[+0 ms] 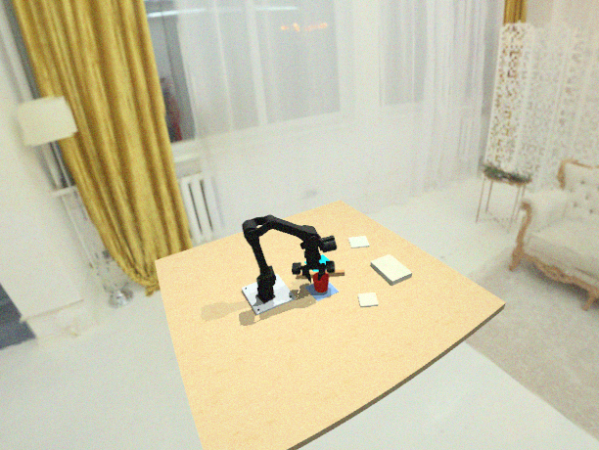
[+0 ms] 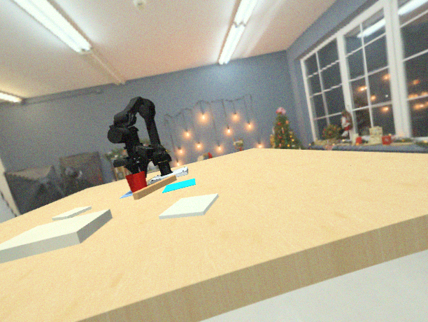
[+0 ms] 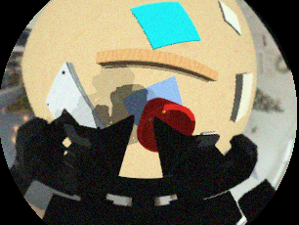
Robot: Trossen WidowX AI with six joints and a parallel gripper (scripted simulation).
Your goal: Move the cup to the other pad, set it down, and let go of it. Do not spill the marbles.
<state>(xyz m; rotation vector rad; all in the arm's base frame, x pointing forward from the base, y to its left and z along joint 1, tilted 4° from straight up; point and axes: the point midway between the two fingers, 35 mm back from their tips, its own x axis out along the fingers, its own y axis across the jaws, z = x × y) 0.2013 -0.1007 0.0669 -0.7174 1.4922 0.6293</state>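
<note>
Now: the red cup 20 mm ahead of my gripper tip and 20 mm to the right of it. Also, from my gripper tip: wooden strip 80 mm ahead, 50 mm to the left, 40 mm below; then light blue pad 20 mm ahead, 20 mm to the right, 50 mm below.
</note>
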